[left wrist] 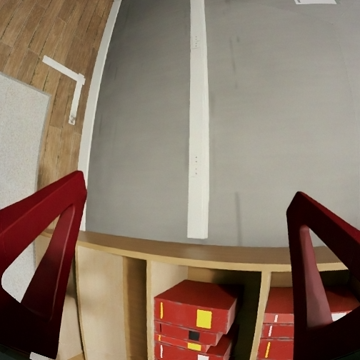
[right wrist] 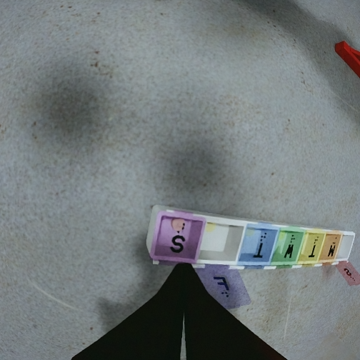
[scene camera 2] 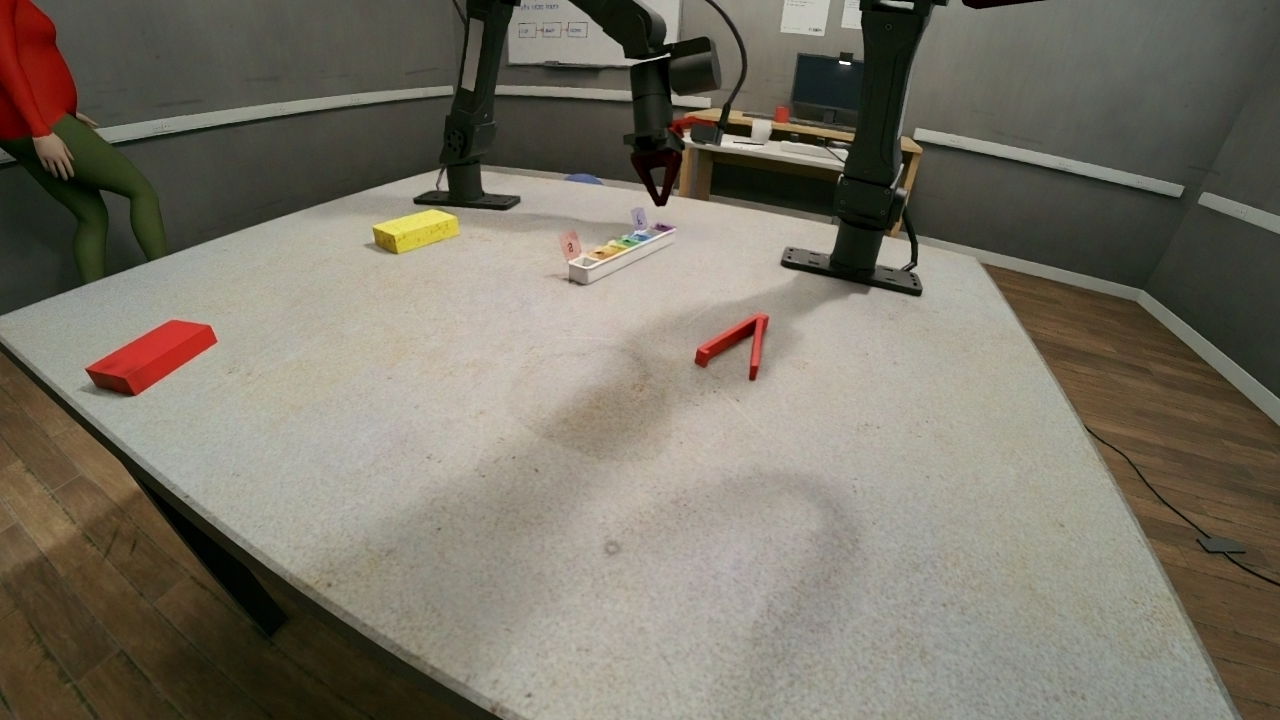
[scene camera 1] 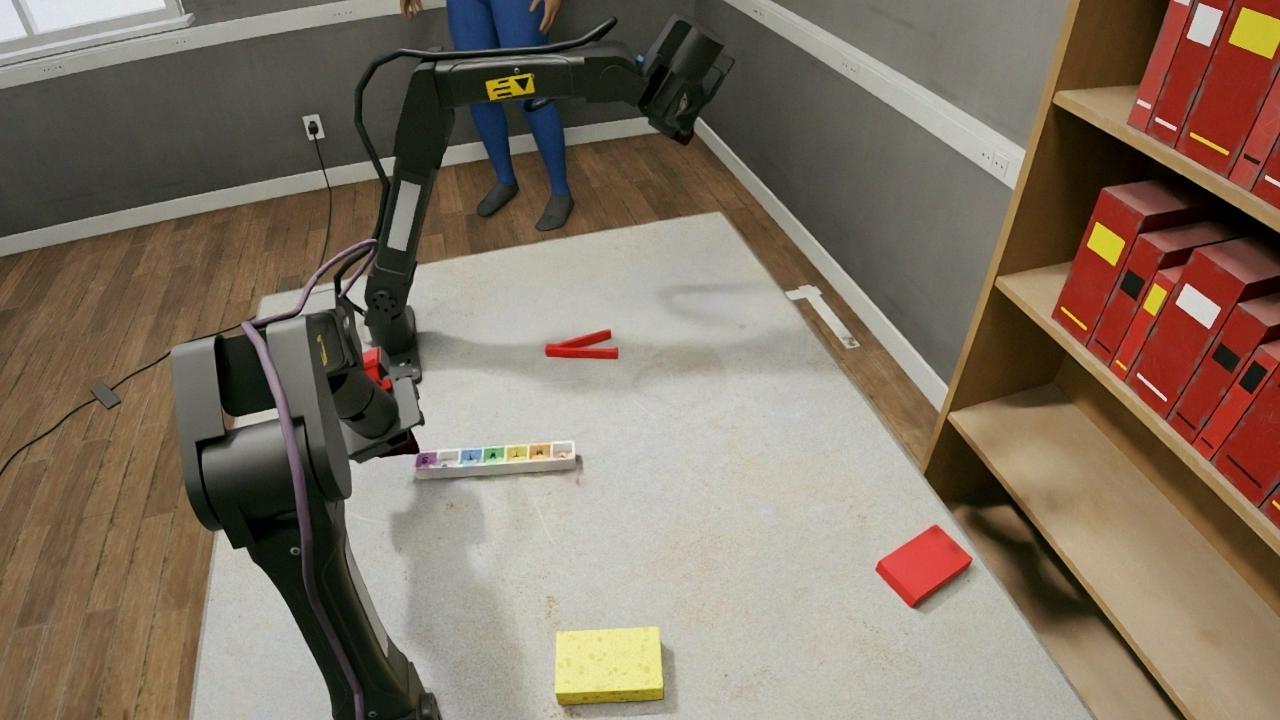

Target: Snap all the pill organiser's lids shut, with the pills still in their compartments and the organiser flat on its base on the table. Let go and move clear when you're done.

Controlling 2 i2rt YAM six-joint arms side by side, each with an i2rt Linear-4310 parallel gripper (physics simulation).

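Places are measured from the left arm's base along level axes (x ahead, y left, z up), in metres.
Pixels of known places: left gripper, fingertip midpoint: (scene camera 1: 705, 89); right gripper, fingertip midpoint: (scene camera 2: 661, 206) (scene camera 1: 416, 448); left arm's base, link origin: (scene camera 2: 849, 272) (scene camera 1: 395, 348); right arm's base, link origin: (scene camera 2: 466, 202).
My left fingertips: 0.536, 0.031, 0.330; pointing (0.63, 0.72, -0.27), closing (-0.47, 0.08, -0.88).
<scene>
Ahead of a thing's pixels: the offset from my left fingertips to its top centre, as dx, dy, dz.
The white pill organiser {-0.422, -0.337, -0.276} (scene camera 1: 496, 466) (scene camera 2: 623, 259) (right wrist: 225, 220) sits flat on the table. Its purple S lid (right wrist: 178, 240), blue T lid (right wrist: 258, 245), green W lid (right wrist: 288, 246), yellow T lid (right wrist: 313, 247) and orange M lid (right wrist: 330, 247) lie down over their compartments. The violet F lid {-0.484, -0.338, -0.276} (right wrist: 224, 286) (scene camera 2: 639, 217) and the pink S lid {-0.338, -0.374, -0.276} (right wrist: 349, 273) (scene camera 2: 570, 244) at the far end stand open. A pill shows under the purple lid. My right gripper (right wrist: 183, 272) (scene camera 2: 661, 204) is shut and empty, a little above the purple end. My left gripper (left wrist: 192, 192) is open and empty, raised high away from the organiser.
A red V-shaped object {-0.248, -0.133, -0.314} (scene camera 1: 581, 345) (scene camera 2: 735, 342) lies behind the organiser in scene camera 1. A yellow sponge {-0.359, -0.648, -0.301} (scene camera 1: 609, 665) (scene camera 2: 416, 231) and a red block {+0.016, -0.655, -0.310} (scene camera 1: 923, 565) (scene camera 2: 152, 356) lie on the table. A bookshelf (scene camera 1: 973, 313) stands beyond the table at the right.
</scene>
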